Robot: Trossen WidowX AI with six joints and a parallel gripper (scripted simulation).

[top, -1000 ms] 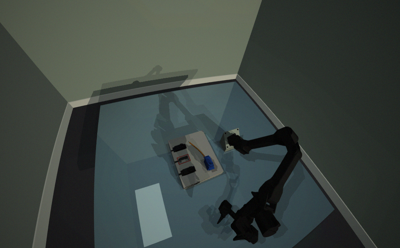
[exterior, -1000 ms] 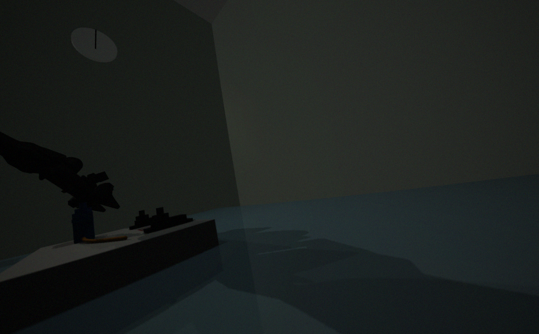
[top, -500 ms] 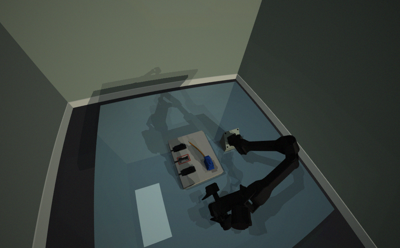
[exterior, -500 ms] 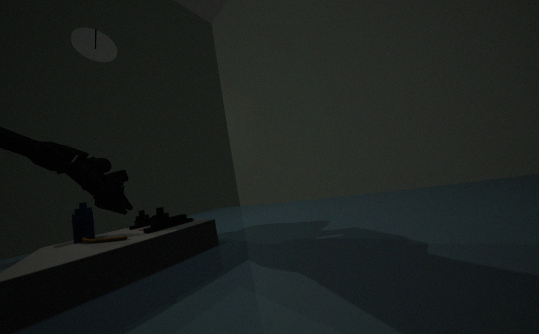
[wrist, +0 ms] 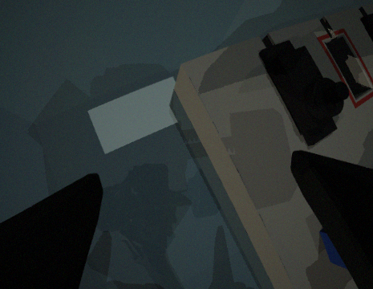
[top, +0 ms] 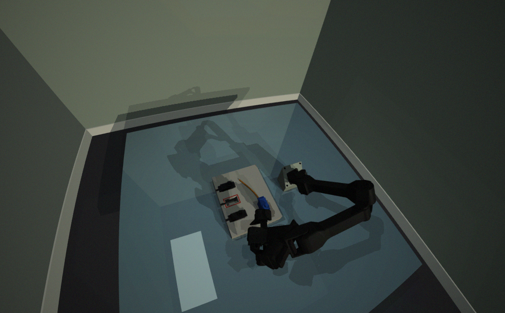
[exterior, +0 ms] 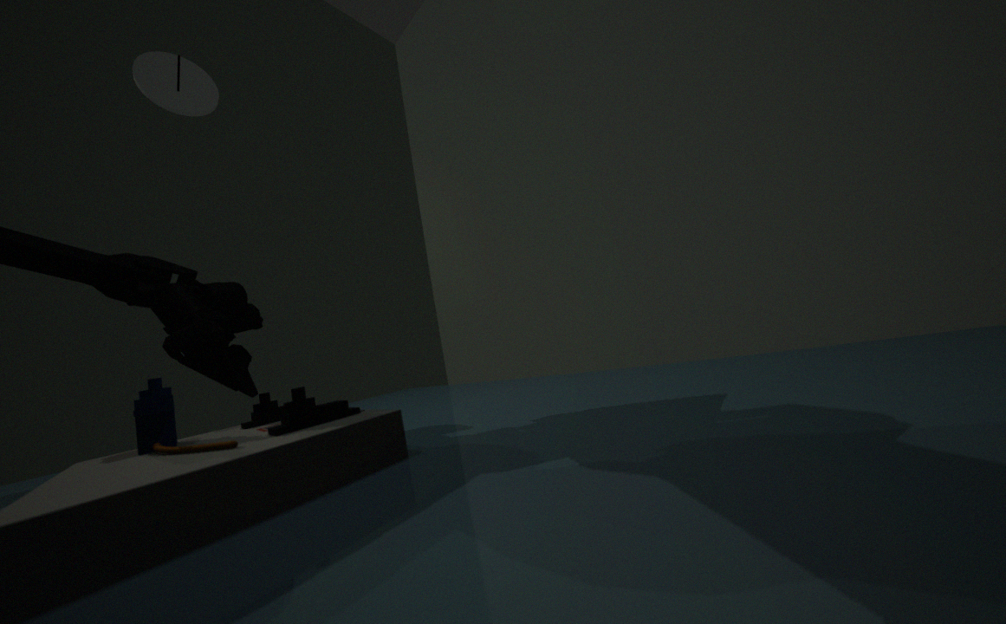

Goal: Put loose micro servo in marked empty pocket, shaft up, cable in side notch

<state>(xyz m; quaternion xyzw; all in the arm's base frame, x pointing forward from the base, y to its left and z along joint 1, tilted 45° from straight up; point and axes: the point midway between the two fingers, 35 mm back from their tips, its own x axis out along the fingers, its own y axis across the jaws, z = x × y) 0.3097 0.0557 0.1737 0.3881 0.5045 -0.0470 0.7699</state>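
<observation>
Right now my gripper tip is 110 mm past the grey deck, 170 mm to the left of it and 70 mm above it.
</observation>
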